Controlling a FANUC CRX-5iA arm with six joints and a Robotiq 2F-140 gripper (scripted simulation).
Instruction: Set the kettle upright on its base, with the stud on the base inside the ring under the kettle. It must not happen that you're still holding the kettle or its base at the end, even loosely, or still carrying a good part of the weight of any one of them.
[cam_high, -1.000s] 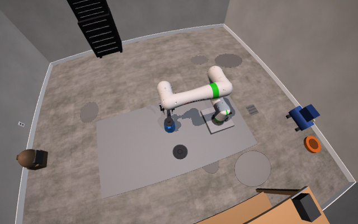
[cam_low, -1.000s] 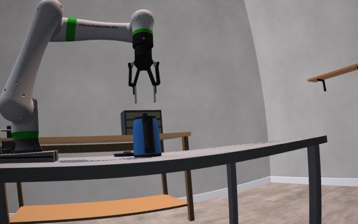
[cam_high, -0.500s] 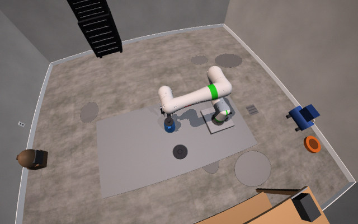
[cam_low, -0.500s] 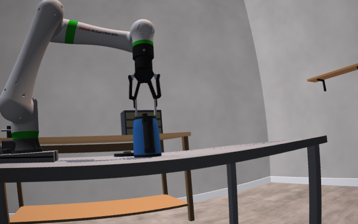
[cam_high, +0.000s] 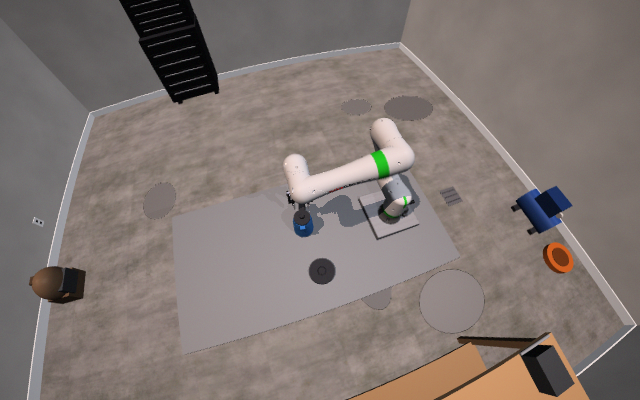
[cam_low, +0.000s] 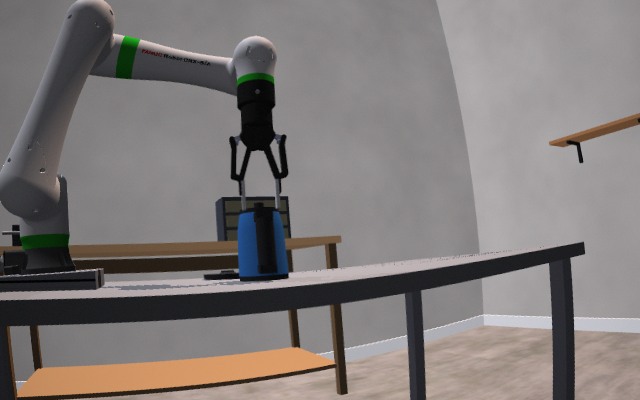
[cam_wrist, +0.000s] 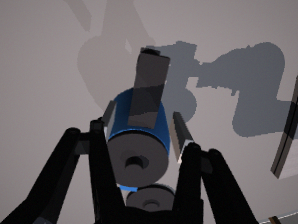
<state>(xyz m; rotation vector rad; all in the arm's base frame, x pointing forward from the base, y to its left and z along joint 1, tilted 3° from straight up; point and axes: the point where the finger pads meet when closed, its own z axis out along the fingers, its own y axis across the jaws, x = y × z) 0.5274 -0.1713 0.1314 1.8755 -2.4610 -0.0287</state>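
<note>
Now: hand 10 cm above the blue kettle, 3 cm to the right of it and 1 cm short of it. From my hand the other things lie so: round black base: 36 cm to the left, 18 cm below, 1 cm ahead.
</note>
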